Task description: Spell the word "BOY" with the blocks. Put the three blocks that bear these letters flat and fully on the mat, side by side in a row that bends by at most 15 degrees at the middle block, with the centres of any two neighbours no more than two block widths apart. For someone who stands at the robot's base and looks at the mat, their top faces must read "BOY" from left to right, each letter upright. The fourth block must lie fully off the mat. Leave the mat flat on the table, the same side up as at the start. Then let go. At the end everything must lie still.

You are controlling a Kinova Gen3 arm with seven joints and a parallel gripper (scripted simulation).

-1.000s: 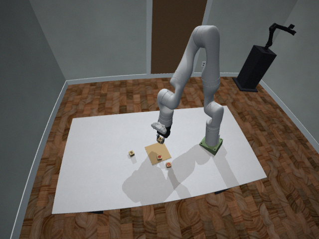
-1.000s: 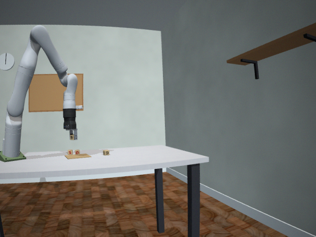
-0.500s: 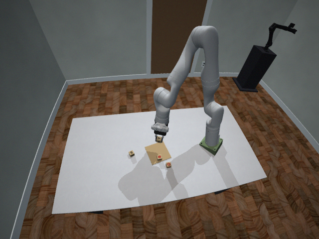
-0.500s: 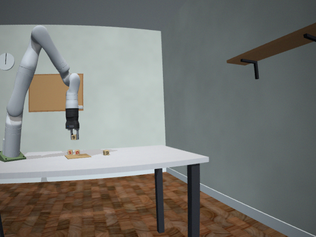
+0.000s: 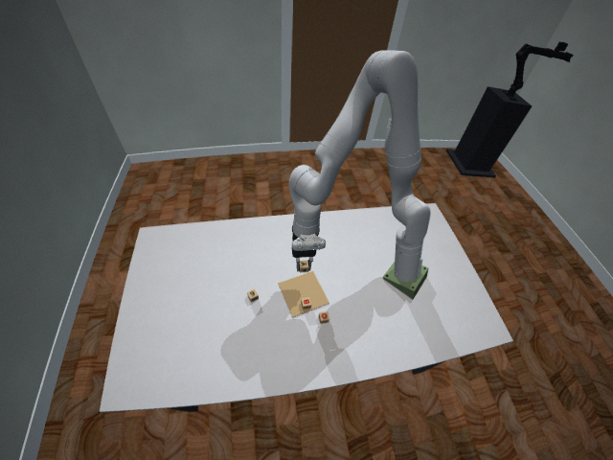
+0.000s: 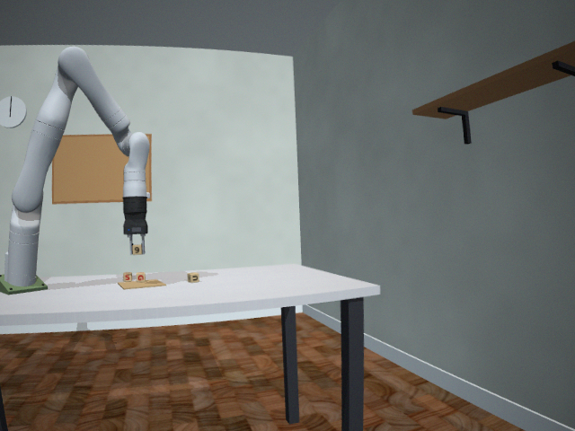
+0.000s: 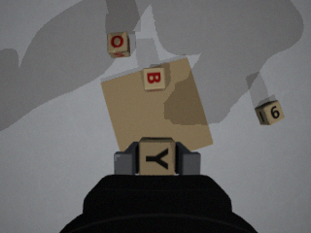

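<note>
The tan mat is 12 cm below my hand and 4 cm to the left of it. From my hand the other things lie so: Y block (right at my hand); O block (14 cm to the left, 11 cm below, 7 cm behind); B block (10 cm below, 9 cm to the left, 1 cm behind).
</note>
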